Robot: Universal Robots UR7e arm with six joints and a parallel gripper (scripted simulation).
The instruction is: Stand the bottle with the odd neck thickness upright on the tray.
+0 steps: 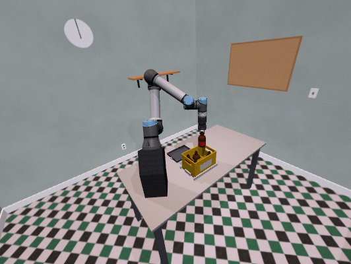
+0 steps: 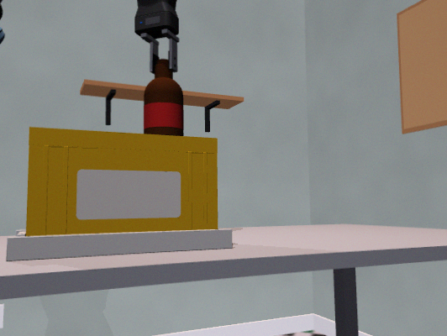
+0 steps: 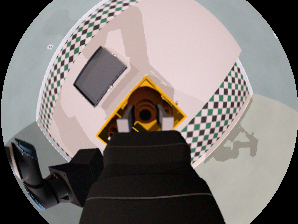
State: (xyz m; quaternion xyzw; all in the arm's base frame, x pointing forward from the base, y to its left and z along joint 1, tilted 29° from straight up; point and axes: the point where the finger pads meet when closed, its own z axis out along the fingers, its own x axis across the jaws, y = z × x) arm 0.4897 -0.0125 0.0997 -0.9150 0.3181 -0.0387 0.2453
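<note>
The brown bottle lies 7 cm below my hand. Also, from my hand: dark tray (33 cm below, 22 cm to the left, 13 cm behind); crate (26 cm below, 8 cm behind, 6 cm to the right).
</note>
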